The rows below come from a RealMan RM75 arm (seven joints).
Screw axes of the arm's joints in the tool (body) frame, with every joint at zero. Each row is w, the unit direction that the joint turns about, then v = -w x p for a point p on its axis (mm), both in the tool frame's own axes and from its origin. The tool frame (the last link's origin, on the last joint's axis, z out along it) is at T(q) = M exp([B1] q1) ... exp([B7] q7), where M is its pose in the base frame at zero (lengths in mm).
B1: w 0 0 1 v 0.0 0.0 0.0
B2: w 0 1 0 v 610.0 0.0 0.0
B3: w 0 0 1 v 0.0 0.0 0.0
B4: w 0 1 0 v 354.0 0.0 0.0
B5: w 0 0 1 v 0.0 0.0 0.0
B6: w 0 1 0 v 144.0 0.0 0.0
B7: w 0 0 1 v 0.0 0.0 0.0
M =
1 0 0 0.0
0 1 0 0.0
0 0 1 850.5
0 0 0 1
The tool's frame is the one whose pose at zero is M.
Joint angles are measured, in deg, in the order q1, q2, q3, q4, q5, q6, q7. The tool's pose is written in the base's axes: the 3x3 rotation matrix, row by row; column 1 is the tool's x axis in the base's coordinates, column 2 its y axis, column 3 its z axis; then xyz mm. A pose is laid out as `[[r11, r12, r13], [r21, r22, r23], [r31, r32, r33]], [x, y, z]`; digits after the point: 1 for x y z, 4 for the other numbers.
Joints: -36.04, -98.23, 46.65, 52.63, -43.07, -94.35, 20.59
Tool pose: [[0.1136, 0.9564, -0.2691], [0.9465, -0.0218, 0.3221], [0.3022, -0.2913, -0.9076]], [-287.5, 377.4, 168.3]
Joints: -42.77, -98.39, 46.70, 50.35, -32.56, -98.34, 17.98
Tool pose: [[0.0918, 0.9202, -0.3805], [0.9774, -0.0102, 0.2112], [0.1904, -0.3912, -0.9004]], [-270.0, 389.8, 163.6]
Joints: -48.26, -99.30, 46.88, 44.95, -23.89, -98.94, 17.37
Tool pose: [[0.0597, 0.8836, -0.4644], [0.9939, -0.0093, 0.1100], [0.0929, -0.4681, -0.8788]], [-262.8, 398.1, 148.6]
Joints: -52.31, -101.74, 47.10, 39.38, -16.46, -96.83, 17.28
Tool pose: [[0.0399, 0.8464, -0.5311], [0.9992, -0.0293, 0.0284], [0.0085, -0.5318, -0.8468]], [-260.9, 402.5, 122.2]
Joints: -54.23, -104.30, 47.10, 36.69, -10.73, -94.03, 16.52
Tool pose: [[0.0314, 0.8081, -0.5883], [0.9991, -0.0423, -0.0047], [-0.0287, -0.5876, -0.8087]], [-262.9, 403.8, 102.0]
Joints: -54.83, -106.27, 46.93, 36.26, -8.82, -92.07, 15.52
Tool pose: [[0.0352, 0.7982, -0.6014], [0.9990, -0.0454, -0.0018], [-0.0287, -0.6007, -0.7989]], [-261.3, 405.2, 87.7]
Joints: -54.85, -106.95, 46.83, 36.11, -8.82, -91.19, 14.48
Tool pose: [[0.0278, 0.8017, -0.5971], [0.9995, -0.0320, 0.0036], [-0.0162, -0.5969, -0.8022]], [-260.8, 405.6, 81.9]
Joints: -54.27, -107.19, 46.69, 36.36, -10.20, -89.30, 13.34
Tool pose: [[0.0262, 0.8135, -0.5810], [0.9993, -0.0056, 0.0372], [0.0270, -0.5816, -0.8130]], [-262.0, 408.4, 79.4]
